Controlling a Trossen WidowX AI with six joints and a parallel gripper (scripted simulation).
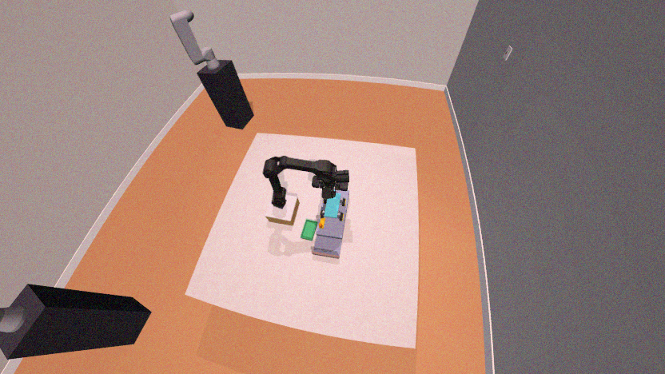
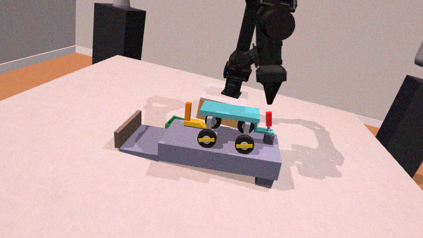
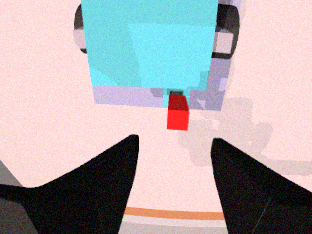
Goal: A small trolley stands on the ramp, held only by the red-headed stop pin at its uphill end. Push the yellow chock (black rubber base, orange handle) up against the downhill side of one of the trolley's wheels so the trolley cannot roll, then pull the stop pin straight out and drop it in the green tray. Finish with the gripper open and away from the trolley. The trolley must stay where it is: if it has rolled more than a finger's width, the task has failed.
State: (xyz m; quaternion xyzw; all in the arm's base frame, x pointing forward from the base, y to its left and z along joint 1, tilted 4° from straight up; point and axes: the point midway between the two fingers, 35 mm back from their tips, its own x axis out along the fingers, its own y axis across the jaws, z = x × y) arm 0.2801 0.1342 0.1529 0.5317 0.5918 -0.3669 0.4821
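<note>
The red-headed stop pin is 1 cm behind my gripper tip, 2 cm to the left of it and 7 cm below it. From my gripper tip the other things lie so: cyan trolley: 3 cm ahead, 8 cm to the right, 8 cm below; then lilac ramp: 3 cm ahead, 8 cm to the right, 15 cm below; then yellow chock: 18 cm to the right, 11 cm below.
</note>
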